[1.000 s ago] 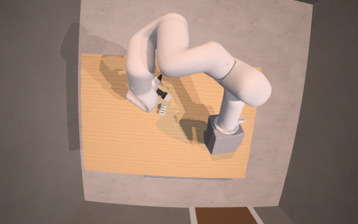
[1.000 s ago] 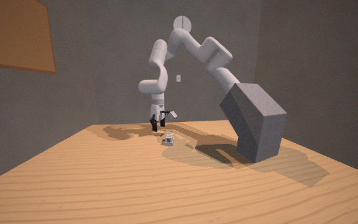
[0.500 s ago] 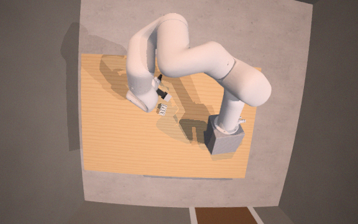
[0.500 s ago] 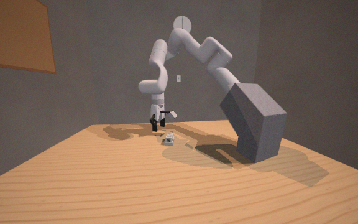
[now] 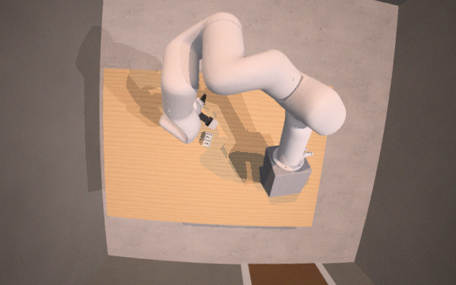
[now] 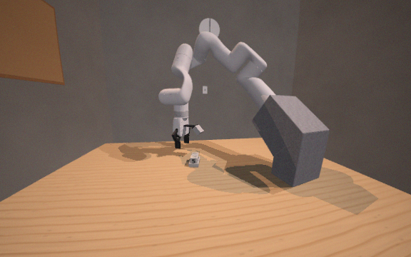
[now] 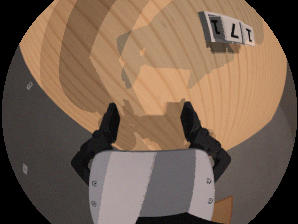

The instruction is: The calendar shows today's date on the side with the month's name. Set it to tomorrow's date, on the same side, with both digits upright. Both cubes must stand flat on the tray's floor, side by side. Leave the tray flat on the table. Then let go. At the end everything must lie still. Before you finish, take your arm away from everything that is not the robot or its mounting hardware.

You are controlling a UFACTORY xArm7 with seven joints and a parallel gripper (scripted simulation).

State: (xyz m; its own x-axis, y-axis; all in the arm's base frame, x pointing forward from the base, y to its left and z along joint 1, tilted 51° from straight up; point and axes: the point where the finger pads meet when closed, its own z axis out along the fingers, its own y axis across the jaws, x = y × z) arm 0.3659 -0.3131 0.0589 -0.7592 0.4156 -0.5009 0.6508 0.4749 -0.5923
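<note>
My hand is 3 cm past the white calendar tray, 16 cm to the right of it and 3 cm above it.
</note>
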